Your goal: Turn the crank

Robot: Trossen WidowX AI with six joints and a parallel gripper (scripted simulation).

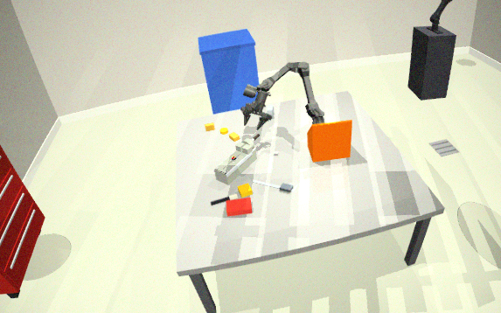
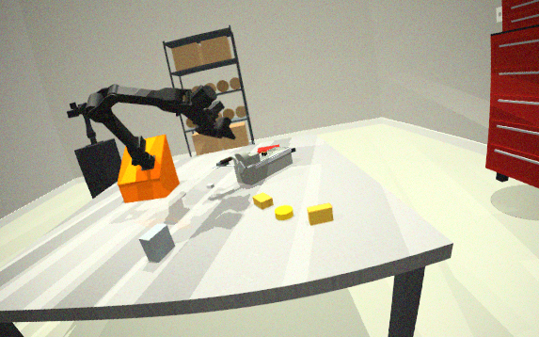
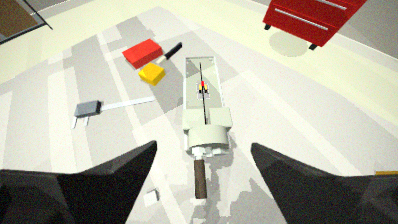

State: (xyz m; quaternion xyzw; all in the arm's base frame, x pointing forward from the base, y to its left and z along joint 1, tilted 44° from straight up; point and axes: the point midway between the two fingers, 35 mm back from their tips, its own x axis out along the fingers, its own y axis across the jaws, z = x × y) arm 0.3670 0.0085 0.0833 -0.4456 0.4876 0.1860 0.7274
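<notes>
Now: gripper tip 20 mm past the dark brown crank handle, 20 mm to the left of it and 80 mm above it. Round my gripper tip: yellow block 70 mm ahead, 300 mm to the left, 180 mm below; grey cube 150 mm behind, 420 mm to the right, 160 mm below; red pointer 120 mm ahead, 110 mm to the left, 110 mm below.
</notes>
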